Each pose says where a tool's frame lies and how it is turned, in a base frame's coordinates. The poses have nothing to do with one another.
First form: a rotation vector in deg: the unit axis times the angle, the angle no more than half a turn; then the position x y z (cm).
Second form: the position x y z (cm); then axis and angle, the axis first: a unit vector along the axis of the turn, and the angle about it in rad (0 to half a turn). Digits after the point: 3 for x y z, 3 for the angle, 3 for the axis.
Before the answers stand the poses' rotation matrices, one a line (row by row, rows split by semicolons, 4 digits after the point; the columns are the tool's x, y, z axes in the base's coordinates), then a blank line. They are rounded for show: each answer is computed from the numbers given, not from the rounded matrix.
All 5 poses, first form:
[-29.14 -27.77 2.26 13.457 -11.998 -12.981]
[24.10 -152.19 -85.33 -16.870 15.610 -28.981]
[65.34 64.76 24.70 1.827 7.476 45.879]
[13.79 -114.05 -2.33 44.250 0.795 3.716]
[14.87 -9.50 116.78 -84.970 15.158 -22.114]
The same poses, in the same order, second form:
0.8866 0.0820 -0.4553; 0.1545 0.8752 0.4585; 0.4360 -0.4768 0.7632
-0.9603 -0.2035 -0.1907; -0.2688 0.4937 0.8270; -0.0742 0.8455 -0.5289
0.4221 0.2508 0.8712; 0.7673 0.4130 -0.4906; -0.4829 0.8755 -0.0182
-0.4006 -0.1509 -0.9037; -0.1877 0.9789 -0.0803; 0.8968 0.1375 -0.4205
-0.4478 -0.8871 0.1122; 0.8573 -0.4616 -0.2281; 0.2541 -0.0059 0.9672

[13.457 -11.998 -12.981 -0.723 -0.689 0.056 0.704]
[-16.870 15.610 -28.981 0.137 -0.864 -0.484 3.074]
[1.827 7.476 45.879 0.686 0.680 0.259 1.662]
[44.250 0.795 3.716 0.120 -0.993 -0.020 2.005]
[-84.970 15.158 -22.114 0.126 -0.080 0.989 2.061]

